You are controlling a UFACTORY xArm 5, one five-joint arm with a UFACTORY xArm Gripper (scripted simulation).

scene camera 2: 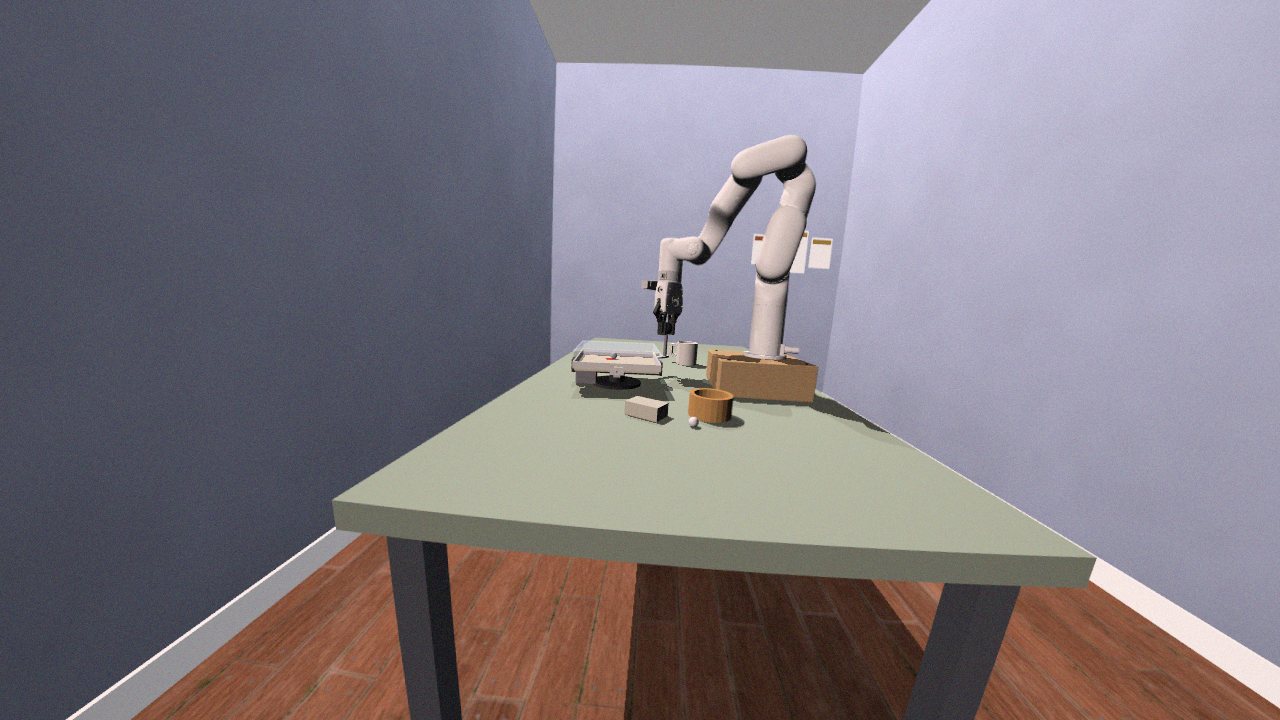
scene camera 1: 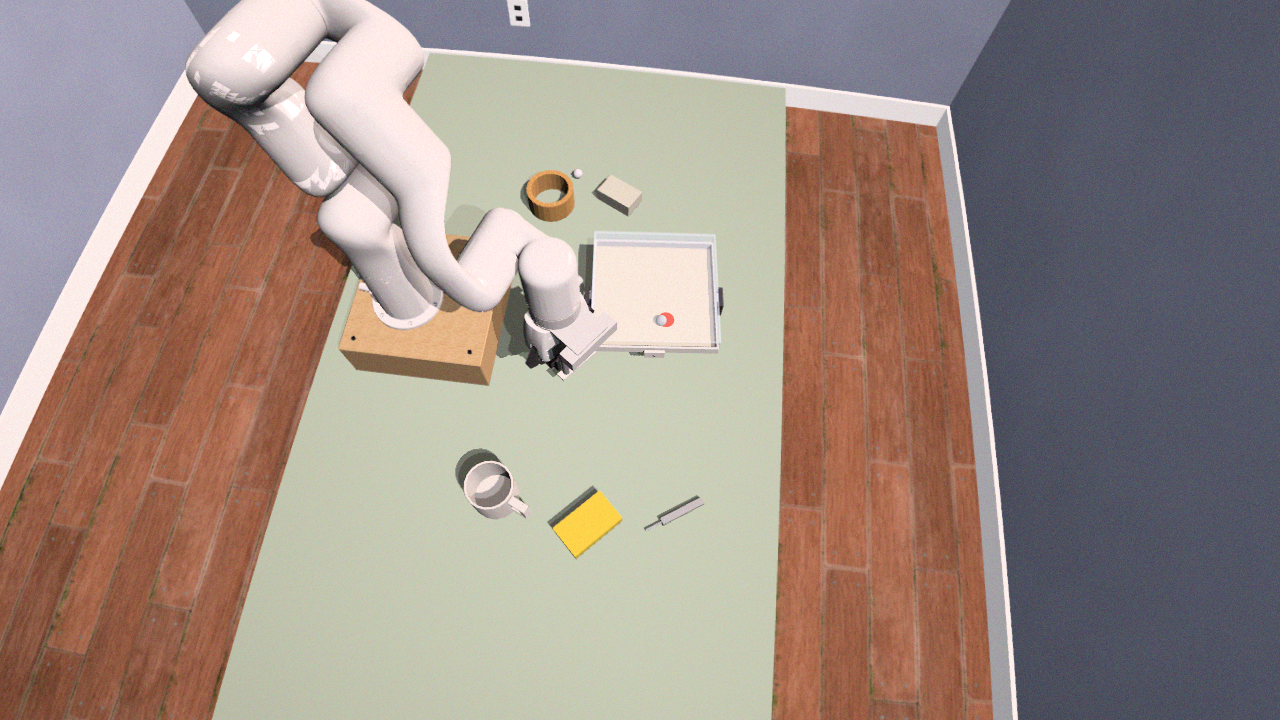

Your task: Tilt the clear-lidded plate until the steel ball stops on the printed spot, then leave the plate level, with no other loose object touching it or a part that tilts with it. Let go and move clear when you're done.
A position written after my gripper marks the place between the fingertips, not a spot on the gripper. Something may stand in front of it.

my gripper: scene camera 2 665, 334; scene camera 1 563, 354
beige block: scene camera 2; scene camera 1
same spot on clear-lidded plate: point(scene camera 1: 662, 288) = point(scene camera 2: 614, 346)
same spot on beige block: point(scene camera 2: 641, 407) = point(scene camera 1: 625, 183)
